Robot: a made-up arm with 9 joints. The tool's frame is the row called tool. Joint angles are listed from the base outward.
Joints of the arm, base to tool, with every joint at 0 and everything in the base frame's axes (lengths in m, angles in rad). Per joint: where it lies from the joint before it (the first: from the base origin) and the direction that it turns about. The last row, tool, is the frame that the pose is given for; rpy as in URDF.
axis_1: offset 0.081 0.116 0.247 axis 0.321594 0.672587 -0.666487
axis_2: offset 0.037 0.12 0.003 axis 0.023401 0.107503 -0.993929
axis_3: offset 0.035 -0.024 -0.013 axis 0 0 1
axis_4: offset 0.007 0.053 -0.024 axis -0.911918 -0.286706 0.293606
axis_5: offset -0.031 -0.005 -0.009 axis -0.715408 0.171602 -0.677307
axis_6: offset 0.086 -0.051 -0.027 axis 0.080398 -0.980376 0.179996
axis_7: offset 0.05 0.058 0.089 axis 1 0 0
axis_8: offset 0.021 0.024 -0.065 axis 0 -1 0
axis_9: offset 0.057 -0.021 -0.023 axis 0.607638 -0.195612 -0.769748
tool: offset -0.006 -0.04 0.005 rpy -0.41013 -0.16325 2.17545
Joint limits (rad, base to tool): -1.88..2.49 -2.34..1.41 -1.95..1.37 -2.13..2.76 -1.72..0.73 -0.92..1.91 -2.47..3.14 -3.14..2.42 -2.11..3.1
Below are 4 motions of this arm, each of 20 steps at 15 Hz.
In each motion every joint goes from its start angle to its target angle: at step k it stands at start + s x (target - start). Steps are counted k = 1, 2, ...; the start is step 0. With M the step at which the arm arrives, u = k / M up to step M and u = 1 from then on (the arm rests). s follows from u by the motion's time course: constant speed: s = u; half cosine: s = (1 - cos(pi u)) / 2; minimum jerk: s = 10 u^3 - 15 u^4 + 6 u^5.
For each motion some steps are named. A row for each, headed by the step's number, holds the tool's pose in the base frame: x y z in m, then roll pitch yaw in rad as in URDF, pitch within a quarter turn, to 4 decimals.
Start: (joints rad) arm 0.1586 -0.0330 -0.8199 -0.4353 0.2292 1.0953 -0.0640 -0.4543 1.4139
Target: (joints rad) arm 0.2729 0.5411 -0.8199 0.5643 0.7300 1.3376 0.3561 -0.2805 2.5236
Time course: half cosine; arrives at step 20
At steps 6, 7, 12, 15, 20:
6: 0.2516 0.1317 0.1882 -1.7157 -1.0082 0.8232
7: 0.2528 0.1290 0.1886 -1.7884 -0.9805 0.8513
12: 0.2575 0.1144 0.1792 -2.0533 -0.8190 0.9615
15: 0.2554 0.1074 0.1663 -2.1002 -0.7521 0.9848
20: 0.2502 0.1027 0.1541 -2.1023 -0.7180 0.9861

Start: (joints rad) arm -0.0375 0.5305 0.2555 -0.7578 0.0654 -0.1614 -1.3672 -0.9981 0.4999
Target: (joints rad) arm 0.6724 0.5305 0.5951 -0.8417 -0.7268 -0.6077 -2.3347 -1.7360 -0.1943
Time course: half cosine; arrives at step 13
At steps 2, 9, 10, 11, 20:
2: 0.2147 0.0874 0.1390 0.9206 0.3280 1.2505
9: 0.2855 0.0666 0.1026 1.7323 0.0811 1.6415
10: 0.2939 0.0638 0.0995 1.7890 0.0551 1.6462
11: 0.2999 0.0614 0.0978 1.8269 0.0382 1.6431
20: 0.3047 0.0590 0.0967 1.8555 0.0260 1.6361

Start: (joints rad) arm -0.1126 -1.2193 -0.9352 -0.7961 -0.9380 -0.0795 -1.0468 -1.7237 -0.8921
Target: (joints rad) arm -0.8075 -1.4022 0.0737 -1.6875 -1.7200 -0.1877 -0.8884 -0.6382 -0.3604
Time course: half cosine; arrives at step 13
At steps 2, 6, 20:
2: 0.2817 0.3773 0.1809 0.1685 -1.1203 -2.6087
6: 0.1685 0.4691 0.2043 -0.2966 -0.6384 -1.8924
20: 0.0265 0.4619 0.1718 -1.1255 -0.5059 -1.3589

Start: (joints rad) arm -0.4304 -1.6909 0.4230 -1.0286 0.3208 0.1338 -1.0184 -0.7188 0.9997
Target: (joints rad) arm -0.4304 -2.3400 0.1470 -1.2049 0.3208 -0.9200 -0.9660 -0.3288 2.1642
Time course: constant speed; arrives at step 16
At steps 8, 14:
8: 0.1230 0.3193 0.0508 0.2066 0.5349 -3.0816
14: 0.1198 0.2652 0.0235 0.1774 0.5852 -3.1013

